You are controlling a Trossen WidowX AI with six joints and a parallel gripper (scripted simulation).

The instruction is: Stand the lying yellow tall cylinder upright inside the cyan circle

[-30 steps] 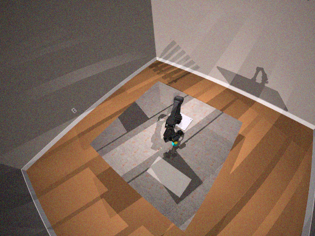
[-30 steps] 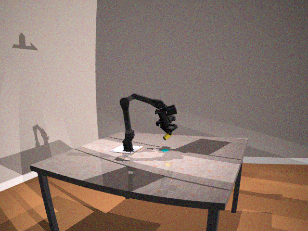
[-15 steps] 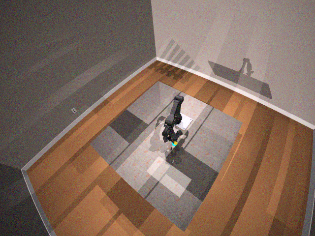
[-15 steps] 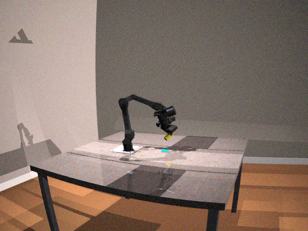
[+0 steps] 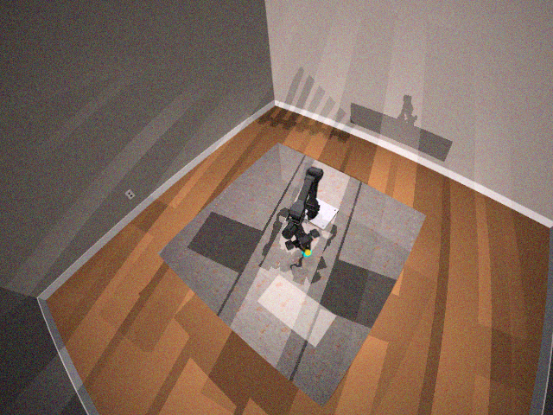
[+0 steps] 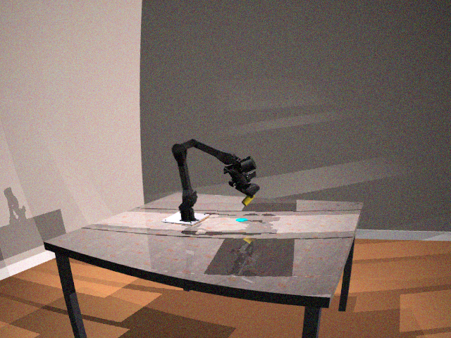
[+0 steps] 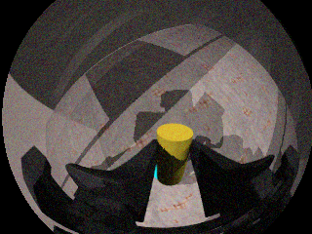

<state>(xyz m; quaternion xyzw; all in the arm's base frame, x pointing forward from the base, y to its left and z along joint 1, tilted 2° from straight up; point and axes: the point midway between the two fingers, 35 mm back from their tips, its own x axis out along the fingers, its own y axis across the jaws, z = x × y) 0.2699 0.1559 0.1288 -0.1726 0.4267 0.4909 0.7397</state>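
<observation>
The cyan circle lies 40 mm behind my gripper tip, 30 mm to the right of it and 120 mm below it. From my gripper tip the other things lie so: yellow tall cylinder 10 mm behind, 10 mm to the right, 10 mm below.
</observation>
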